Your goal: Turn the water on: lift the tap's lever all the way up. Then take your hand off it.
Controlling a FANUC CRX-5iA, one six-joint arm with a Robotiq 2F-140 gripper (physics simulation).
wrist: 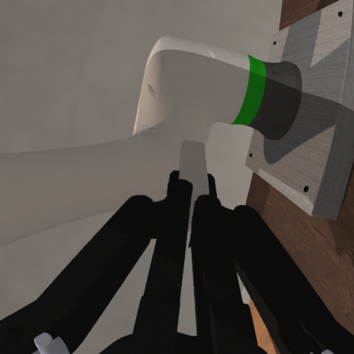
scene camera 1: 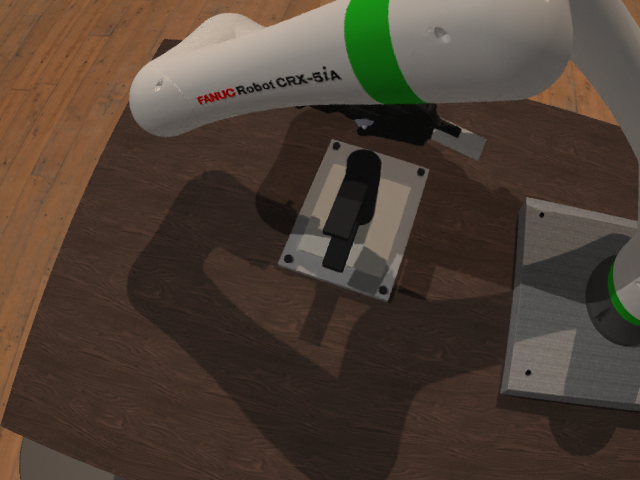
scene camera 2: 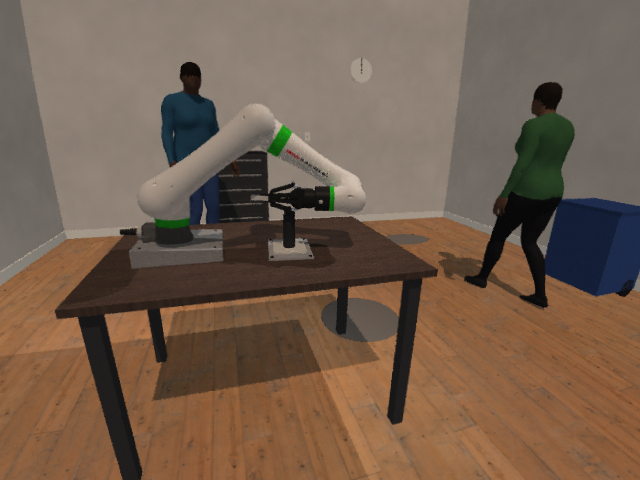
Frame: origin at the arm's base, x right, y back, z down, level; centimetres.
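Seen in the pictures: gripper, between the fingertips: point(scene camera 1: 482, 150) point(scene camera 2: 251, 197); arm's base, origin of its link: point(scene camera 1: 624, 300) point(scene camera 2: 173, 239).
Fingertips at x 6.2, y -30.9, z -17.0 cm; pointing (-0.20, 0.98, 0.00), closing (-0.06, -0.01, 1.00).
Observation:
Offsets run from my fingertips to a thing's top centre. "pt": to the spot under its first point. Level surfaces: height alone.
The black tap {pt dx -2.3, dy -14.4, dz +6.6 cm} point(scene camera 1: 364, 162) point(scene camera 2: 288, 229) stands upright on a pale plate {pt dx -0.6, dy -7.1, dz +21.4 cm} point(scene camera 1: 406, 219) point(scene camera 2: 273, 256). In scene camera 1 its lever, which looks like the wide black block {dx -6.5, dy -14.7, dz +6.6 cm} point(scene camera 1: 343, 209), lies over a narrower bar {pt dx -12.8, dy -14.8, dz +14.2 cm} point(scene camera 1: 337, 256) and points the same way; its exact tilt is hard to tell. My gripper point(scene camera 1: 460, 142) point(scene camera 2: 257, 197) point(wrist: 190, 158) is shut and empty, its pale fingertips together and pointing towards the robot's base. It is beside the tap, apart from it in scene camera 1. In scene camera 2 it covers the tap's top. The tap does not show in the wrist view.
The robot's metal base plate point(scene camera 1: 547, 310) point(scene camera 2: 175, 254) point(wrist: 320, 100) sits on the wooden table {dz +22.2 cm} point(scene camera 1: 155, 382) point(scene camera 2: 248, 286). The white forearm point(scene camera 1: 268, 67) point(scene camera 2: 310, 160) passes above and beside the tap. Two people point(scene camera 2: 190, 124) point(scene camera 2: 545, 155) stand away from the table.

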